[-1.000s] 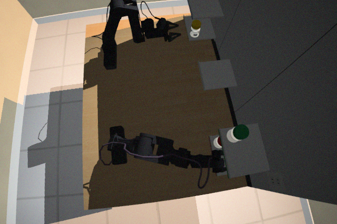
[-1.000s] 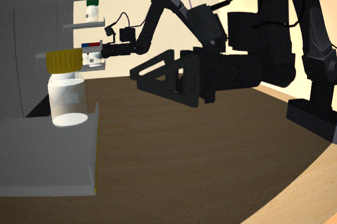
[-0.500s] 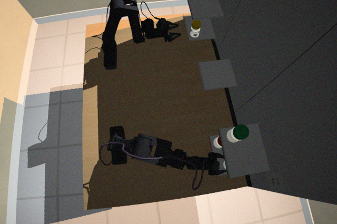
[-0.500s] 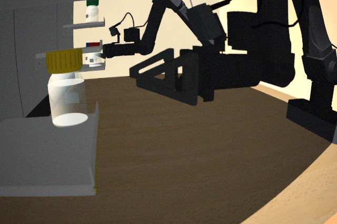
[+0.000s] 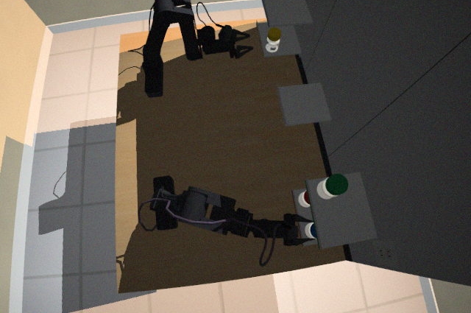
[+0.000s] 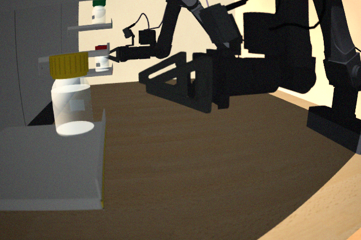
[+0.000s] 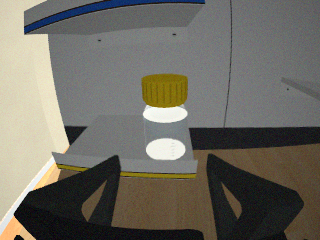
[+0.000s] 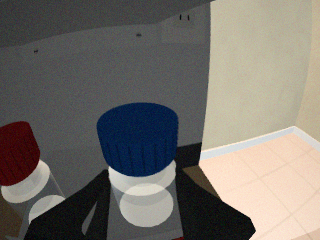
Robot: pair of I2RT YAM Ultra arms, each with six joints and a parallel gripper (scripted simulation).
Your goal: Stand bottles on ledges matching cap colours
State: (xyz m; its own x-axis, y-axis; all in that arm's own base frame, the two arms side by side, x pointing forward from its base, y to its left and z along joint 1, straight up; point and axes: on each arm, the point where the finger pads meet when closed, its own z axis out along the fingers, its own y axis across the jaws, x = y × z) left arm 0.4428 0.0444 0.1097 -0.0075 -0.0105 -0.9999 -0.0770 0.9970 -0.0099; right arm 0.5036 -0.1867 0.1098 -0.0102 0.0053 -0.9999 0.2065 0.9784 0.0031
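Now: the green strip 13 cm above my right hand, 5 cm to the left of it and 2 cm behind it. Also, from my right hand: red-capped bottle (11 cm to the left, 2 cm ahead, 1 cm below); then blue-capped bottle (1 cm below, 1 cm ahead); then green-capped bottle (18 cm above, 11 cm to the left, 3 cm ahead).
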